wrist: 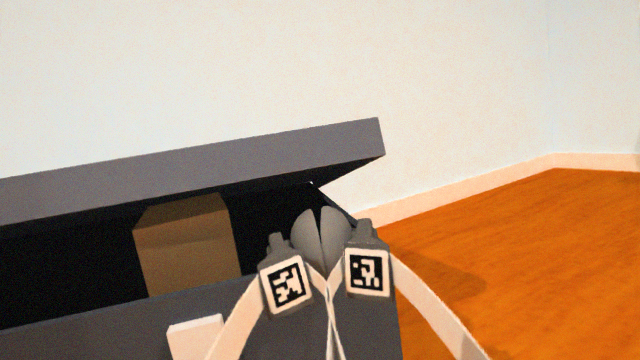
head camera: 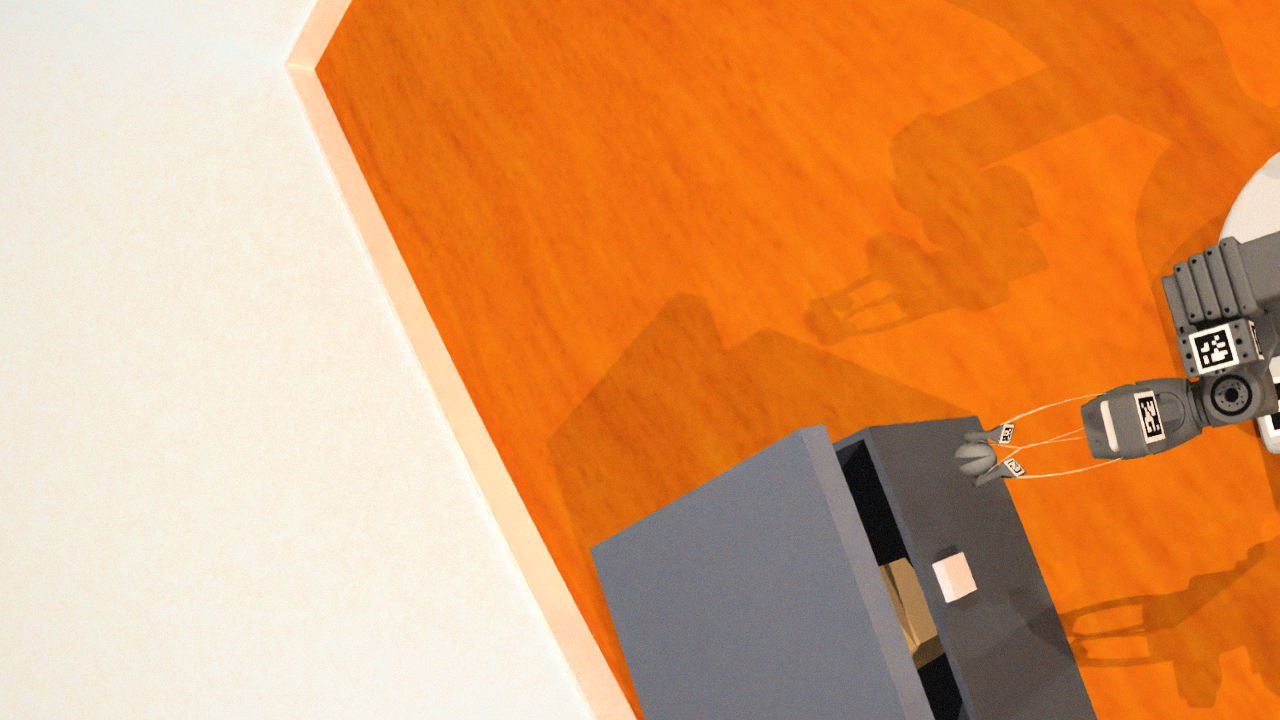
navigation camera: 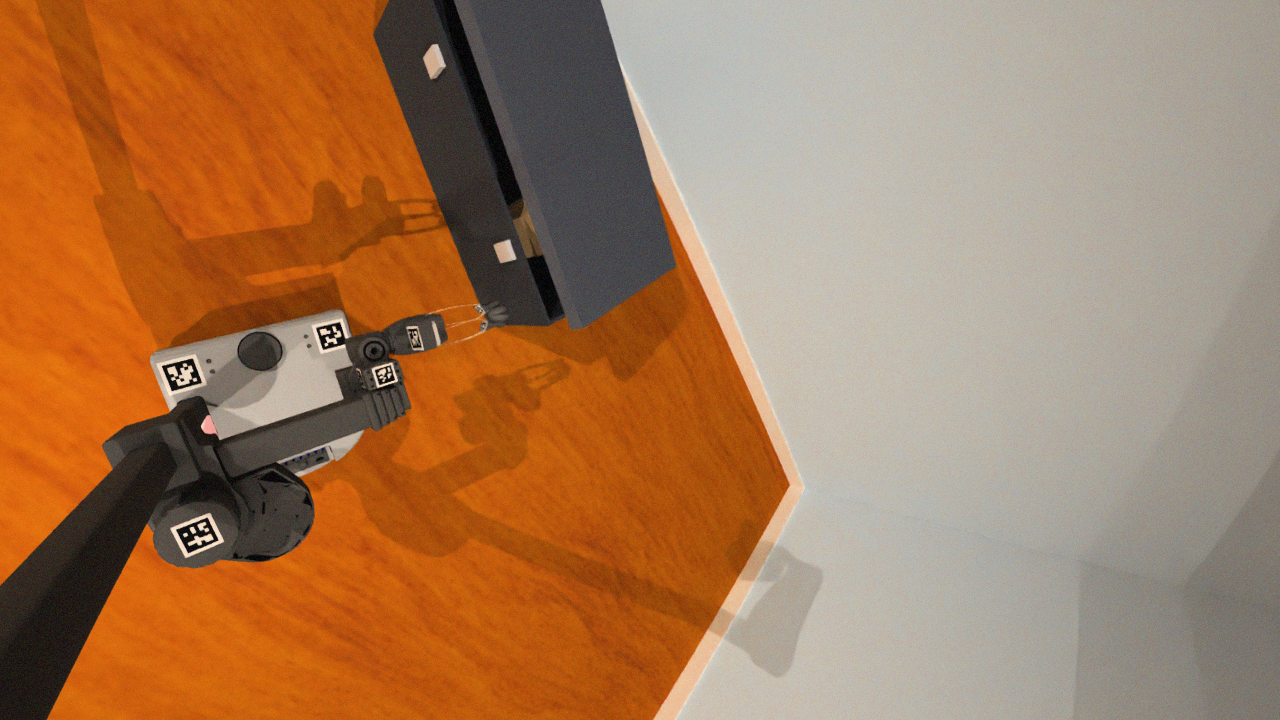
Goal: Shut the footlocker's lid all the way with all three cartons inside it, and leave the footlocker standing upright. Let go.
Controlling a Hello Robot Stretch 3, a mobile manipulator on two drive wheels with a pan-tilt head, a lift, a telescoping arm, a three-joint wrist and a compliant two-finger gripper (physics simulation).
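Observation:
The dark grey footlocker [head camera: 984,537] [navigation camera: 456,179] [wrist: 280,320] stands upright on the floor. Its lid [head camera: 733,582] [navigation camera: 572,134] [wrist: 280,145] is partly open, with a gap along the front. One tan carton [head camera: 911,608] [navigation camera: 526,228] [wrist: 187,250] shows inside through the gap. The other cartons cannot be made out; the lid and the dark interior hide them. My gripper [head camera: 975,459] [navigation camera: 494,314] [wrist: 322,233] is shut with its fingertips together and holds nothing. It is at the footlocker's front, near one end, below the raised lid edge in the wrist view.
White latches [head camera: 954,576] [navigation camera: 434,60] [wrist: 196,336] sit on the footlocker's front. A pale wall [head camera: 179,358] [navigation camera: 939,268] [wrist: 200,75] with a baseboard runs close behind it and meets another wall at a corner. My base [navigation camera: 277,385] stands on the orange wooden floor before the footlocker.

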